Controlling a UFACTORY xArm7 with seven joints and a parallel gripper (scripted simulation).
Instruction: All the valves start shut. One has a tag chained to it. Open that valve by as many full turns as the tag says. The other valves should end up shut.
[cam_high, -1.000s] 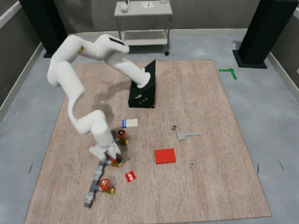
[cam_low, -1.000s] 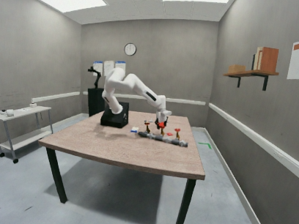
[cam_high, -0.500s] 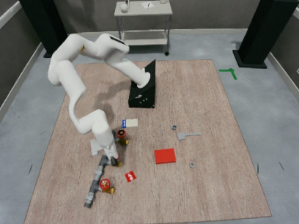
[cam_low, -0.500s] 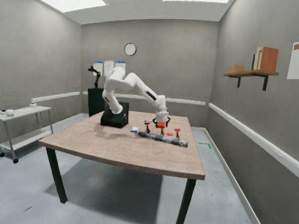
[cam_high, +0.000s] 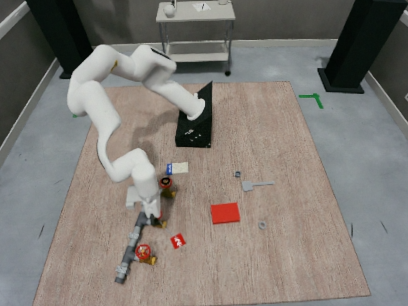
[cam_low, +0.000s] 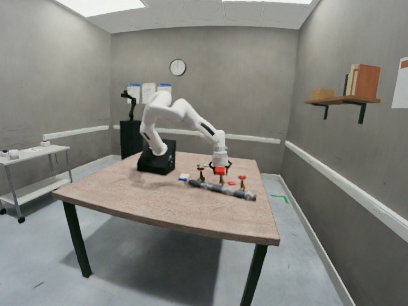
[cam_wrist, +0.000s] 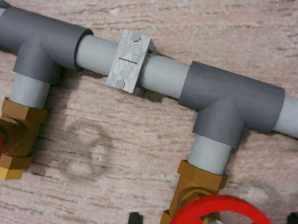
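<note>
Right now my hand is 70 mm short of the red square tag, 90 mm to the right of it and 100 mm above it. From my hand the other things lie so: grey key-shaped tool 210 mm behind, 430 mm to the left, 100 mm below; white card 280 mm behind, 50 mm to the left, 100 mm below; red block 60 mm behind, 290 mm to the left, 90 mm below.
</note>
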